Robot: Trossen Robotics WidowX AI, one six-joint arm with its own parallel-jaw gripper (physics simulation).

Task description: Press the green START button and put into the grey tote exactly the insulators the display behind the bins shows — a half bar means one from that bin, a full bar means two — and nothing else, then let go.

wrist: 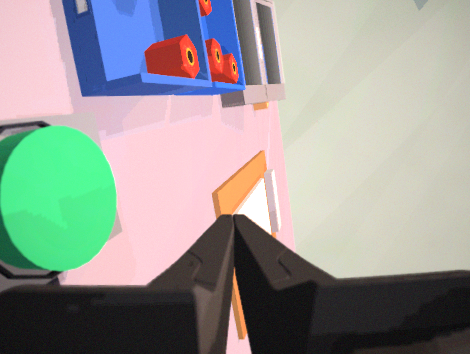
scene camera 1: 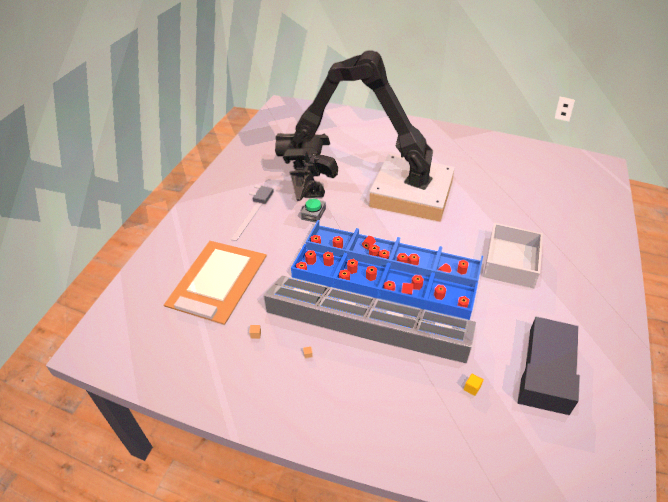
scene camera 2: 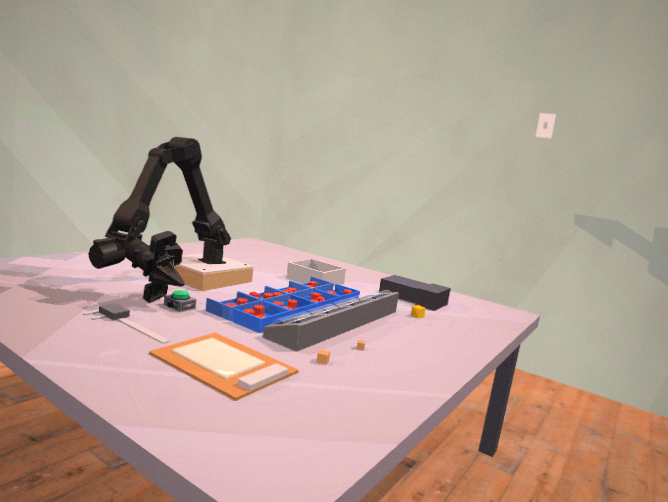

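Observation:
My gripper (scene camera 1: 299, 196) (scene camera 2: 180, 282) (wrist: 232, 225) is shut and empty. Its tips are low, beside and slightly behind the green START button (scene camera 1: 313, 205) (scene camera 2: 180, 294) (wrist: 60, 200) in scene view 1; contact cannot be made out. Red insulators (scene camera 1: 370, 272) (wrist: 172, 57) lie in the blue bins (scene camera 1: 372, 288) (scene camera 2: 248, 322) (wrist: 87, 60), some upright, some tipped. The grey display (scene camera 1: 372, 326) (scene camera 2: 345, 323) (wrist: 256, 94) runs along the bins' far side from the arm. Its pale marks are too small to read. The grey tote (scene camera 1: 511, 275) (scene camera 2: 318, 270) shows no insulator inside in scene view 1.
An orange clipboard (scene camera 1: 186, 291) (scene camera 2: 183, 355) (wrist: 227, 197) lies left of the display. A grey plug with a strip (scene camera 1: 262, 194) (scene camera 2: 113, 311) lies left of the button. Small orange cubes, a yellow cube (scene camera 1: 473, 384) (scene camera 2: 417, 311) and a dark block (scene camera 1: 550, 361) (scene camera 2: 414, 291) also stand on the table.

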